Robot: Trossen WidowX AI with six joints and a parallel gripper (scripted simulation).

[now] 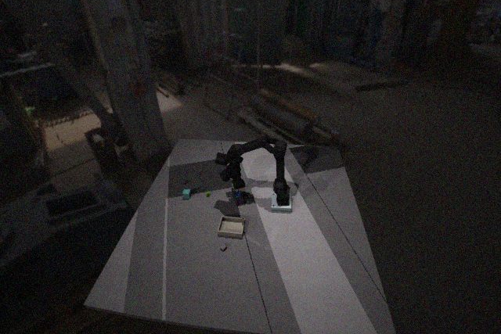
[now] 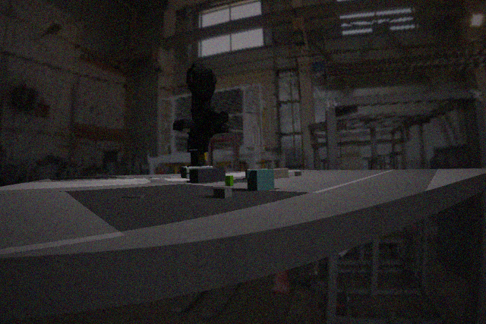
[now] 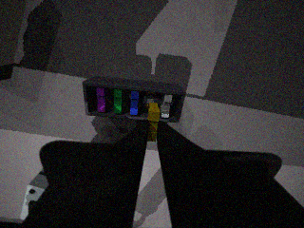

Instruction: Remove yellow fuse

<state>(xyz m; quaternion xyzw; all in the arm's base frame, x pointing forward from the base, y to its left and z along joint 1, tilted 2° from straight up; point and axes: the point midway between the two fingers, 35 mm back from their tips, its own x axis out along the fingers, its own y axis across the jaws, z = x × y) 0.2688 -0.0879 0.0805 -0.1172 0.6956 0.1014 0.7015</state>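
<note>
The tray is 23 cm to the left of my gripper tip, 8 cm below it and 2 cm ahead of it. Also, from my gripper tip: yellow fuse (1 cm below); teal cube (30 cm ahead, 7 cm below); green piece (18 cm ahead, 7 cm below).
</note>
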